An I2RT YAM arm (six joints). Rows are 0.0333 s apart.
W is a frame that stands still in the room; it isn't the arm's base.
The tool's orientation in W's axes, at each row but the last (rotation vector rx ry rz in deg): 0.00 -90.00 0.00; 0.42 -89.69 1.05; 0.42 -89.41 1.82; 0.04 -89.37 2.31; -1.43 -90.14 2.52; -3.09 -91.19 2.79; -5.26 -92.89 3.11; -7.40 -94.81 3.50; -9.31 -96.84 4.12; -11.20 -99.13 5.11
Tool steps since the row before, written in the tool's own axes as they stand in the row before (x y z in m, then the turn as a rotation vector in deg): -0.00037 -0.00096 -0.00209 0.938 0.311 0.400; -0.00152 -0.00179 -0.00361 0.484 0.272 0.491; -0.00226 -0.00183 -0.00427 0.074 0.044 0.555; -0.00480 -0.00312 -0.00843 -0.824 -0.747 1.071; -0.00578 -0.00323 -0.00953 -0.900 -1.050 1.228; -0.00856 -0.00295 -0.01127 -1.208 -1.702 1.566; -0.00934 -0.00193 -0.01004 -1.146 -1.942 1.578; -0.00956 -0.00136 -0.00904 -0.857 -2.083 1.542; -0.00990 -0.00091 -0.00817 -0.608 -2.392 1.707; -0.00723 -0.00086 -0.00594 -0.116 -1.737 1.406
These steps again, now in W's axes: 0.00209 -0.00096 -0.00037 -0.400 0.311 0.938; 0.00363 -0.00174 -0.00153 -0.493 0.267 0.485; 0.00429 -0.00176 -0.00228 -0.555 0.031 0.079; 0.00846 -0.00302 -0.00481 -1.060 -0.795 -0.793; 0.00959 -0.00336 -0.00561 -1.213 -1.103 -0.856; 0.01144 -0.00353 -0.00811 -1.547 -1.773 -1.128; 0.01045 -0.00300 -0.00858 -1.568 -2.006 -1.045; 0.00973 -0.00285 -0.00850 -1.563 -2.112 -0.740; 0.00920 -0.00276 -0.00856 -1.776 -2.372 -0.472; 0.00691 -0.00245 -0.00587 -1.505 -1.655 -0.055
